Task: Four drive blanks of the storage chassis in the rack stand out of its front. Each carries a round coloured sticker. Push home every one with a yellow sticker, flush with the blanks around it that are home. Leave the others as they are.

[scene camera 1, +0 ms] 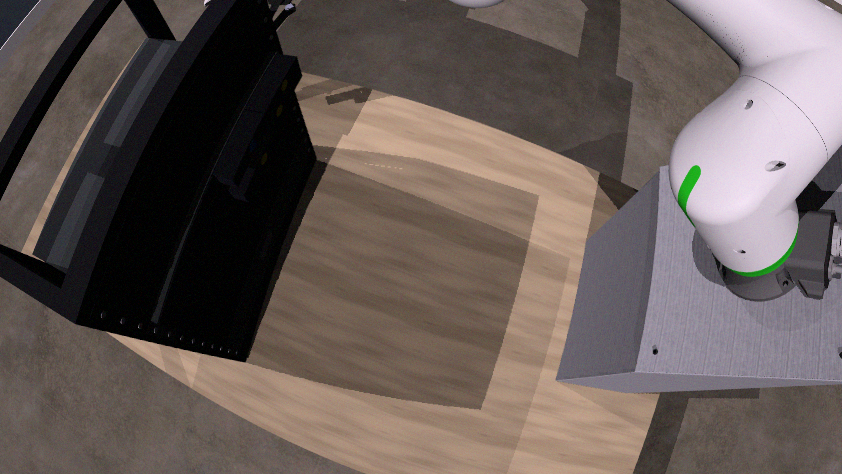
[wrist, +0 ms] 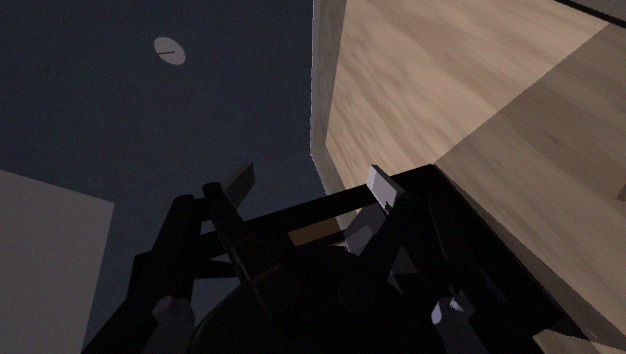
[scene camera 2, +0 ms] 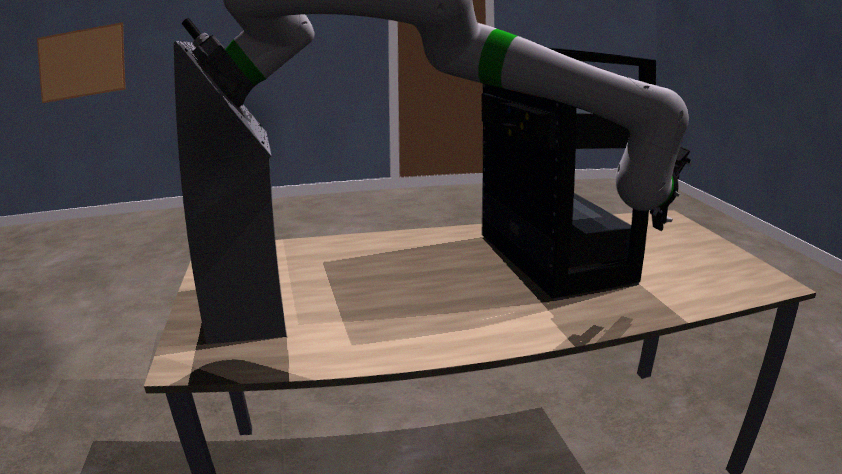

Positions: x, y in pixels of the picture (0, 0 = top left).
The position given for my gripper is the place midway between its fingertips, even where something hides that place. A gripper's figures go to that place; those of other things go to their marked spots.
Scene:
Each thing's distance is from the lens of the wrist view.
my gripper (wrist: 311, 173): 0.20 m
black rack (wrist: 534, 308): 0.46 m

